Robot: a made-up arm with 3 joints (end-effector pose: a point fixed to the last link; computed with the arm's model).
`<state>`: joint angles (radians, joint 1 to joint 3).
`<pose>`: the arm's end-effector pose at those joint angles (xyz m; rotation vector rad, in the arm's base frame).
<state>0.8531 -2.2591 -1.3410</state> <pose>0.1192 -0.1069 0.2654 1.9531 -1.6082 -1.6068</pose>
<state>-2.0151 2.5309 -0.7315</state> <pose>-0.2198 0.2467 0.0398 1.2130 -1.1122 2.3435</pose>
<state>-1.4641 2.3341 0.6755</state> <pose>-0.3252 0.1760 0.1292 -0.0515 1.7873 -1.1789</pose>
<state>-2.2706 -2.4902 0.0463</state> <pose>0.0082 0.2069 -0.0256 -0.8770 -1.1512 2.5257</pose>
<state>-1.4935 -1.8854 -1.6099</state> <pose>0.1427 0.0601 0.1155 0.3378 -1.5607 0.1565</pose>
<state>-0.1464 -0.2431 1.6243</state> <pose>0.0151 0.0895 -0.0188 -0.3098 -0.0686 1.6302</pose>
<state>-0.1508 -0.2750 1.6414</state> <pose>0.0211 0.0906 -0.0156 -0.3406 -0.0871 1.6474</pose>
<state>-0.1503 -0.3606 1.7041</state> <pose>0.0359 0.0966 -0.0057 -0.4186 -0.1420 1.7072</pose>
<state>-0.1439 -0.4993 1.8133</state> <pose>0.0571 0.1073 0.0126 -0.5535 -0.2267 1.8032</pose>
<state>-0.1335 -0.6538 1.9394</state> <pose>0.0769 0.1192 0.0354 -0.7202 -0.3100 1.9001</pose>
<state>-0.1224 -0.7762 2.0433</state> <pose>0.0899 0.1281 0.0548 -0.8648 -0.3660 1.9673</pose>
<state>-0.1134 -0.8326 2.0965</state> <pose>0.0949 0.1323 0.0642 -0.9349 -0.3896 1.9974</pose>
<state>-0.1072 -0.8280 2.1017</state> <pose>0.0941 0.1330 0.0638 -0.9283 -0.3908 2.0012</pose>
